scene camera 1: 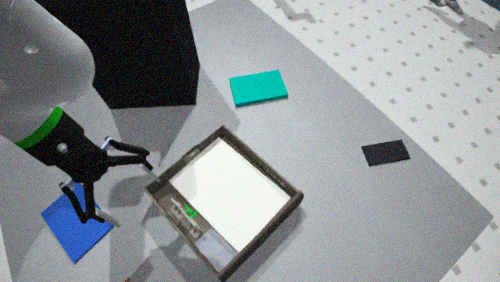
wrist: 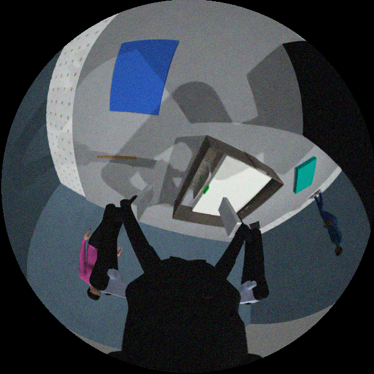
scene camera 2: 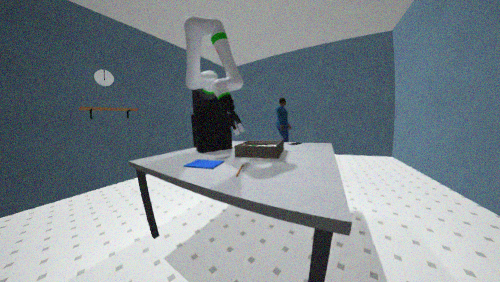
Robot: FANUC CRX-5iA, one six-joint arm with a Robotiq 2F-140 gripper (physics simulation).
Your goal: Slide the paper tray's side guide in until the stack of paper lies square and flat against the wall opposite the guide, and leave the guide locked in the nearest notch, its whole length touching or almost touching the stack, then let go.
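Places are measured from the arm's base along level axes (x ahead, y left, z up), in metres.
Pixels of known places: gripper, fingertip midpoint: [scene camera 1: 137,200] [scene camera 2: 240,133]; arm's base, origin of the base link: [scene camera 2: 208,95].
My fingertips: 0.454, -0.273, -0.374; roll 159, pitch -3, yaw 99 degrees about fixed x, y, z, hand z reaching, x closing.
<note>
For each thing: its top centre in the pictures, then the offset to it from my fingertips, as dx, dy, dz. "pt": a spot on its surface instead.
- paper tray, middle of its top: [scene camera 1: 221,190] [scene camera 2: 260,141] +0.096, +0.175, -0.082
- white paper stack, middle of its top: [scene camera 1: 228,189] +0.088, +0.201, -0.135
- side guide's green latch, middle of its top: [scene camera 1: 188,207] +0.064, +0.083, -0.097
- pale notched strip, surface spot: [scene camera 1: 180,214] pt +0.040, +0.053, -0.156
- blue pad, middle of its top: [scene camera 1: 75,219] [scene camera 2: 204,163] -0.179, -0.197, -0.170
- teal block, middle of its top: [scene camera 1: 258,86] -0.140, +0.559, -0.160
- dark flat thing, middle of its top: [scene camera 1: 386,151] +0.358, +0.665, -0.170
- orange stick, middle of its top: [scene camera 2: 240,169] +0.093, -0.248, -0.171
The paper tray [scene camera 1: 262,162] [scene camera 2: 257,151] [wrist: 191,172] stands on the table. The white paper stack [scene camera 1: 232,192] [wrist: 235,182] lies in it, near the upper right wall in the first scene view; whether it touches that wall is unclear. The side guide's green latch [scene camera 1: 190,212] [wrist: 206,189] shows beside the stack's lower left edge, next to a pale notched strip [scene camera 1: 180,214]. The guide's plate is hard to make out, so its contact with the stack cannot be judged. My gripper [scene camera 1: 135,199] [scene camera 2: 240,129] [wrist: 187,197] is open and empty, above and to the tray's left in the first scene view.
A blue pad [scene camera 1: 77,225] [scene camera 2: 204,164] [wrist: 142,77] lies under and left of the gripper. A teal block [scene camera 1: 258,88] [wrist: 305,175], a dark flat thing [scene camera 1: 385,152] and an orange stick [scene camera 2: 240,170] [wrist: 116,157] lie on the table. A large black block [scene camera 1: 145,55] [scene camera 2: 212,122] stands behind.
</note>
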